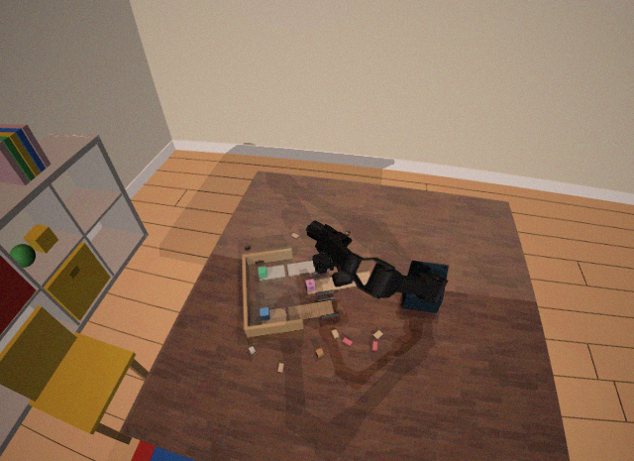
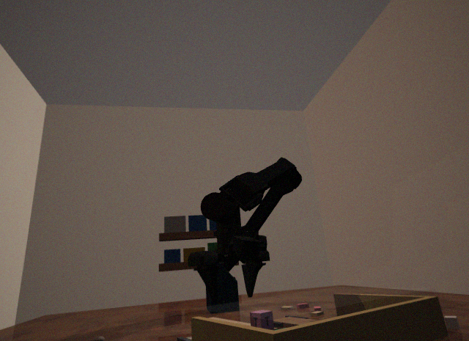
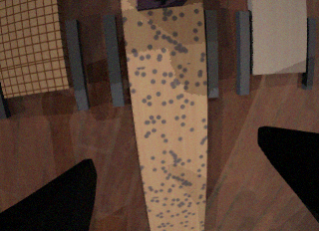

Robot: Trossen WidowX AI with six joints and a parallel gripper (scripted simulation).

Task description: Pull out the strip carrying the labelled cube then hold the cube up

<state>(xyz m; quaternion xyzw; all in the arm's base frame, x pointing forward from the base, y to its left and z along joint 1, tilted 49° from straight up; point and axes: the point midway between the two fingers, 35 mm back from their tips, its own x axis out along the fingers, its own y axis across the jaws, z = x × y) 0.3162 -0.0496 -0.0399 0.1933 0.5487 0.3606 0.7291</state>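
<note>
Right now my gripper tip is 5 cm above the tan dotted strip, 1 cm to the left of it and 1 cm past it. The rest, counted from my gripper tip: pink labelled cube (9 cm ahead, 3 cm below, 2 cm to the left).
</note>
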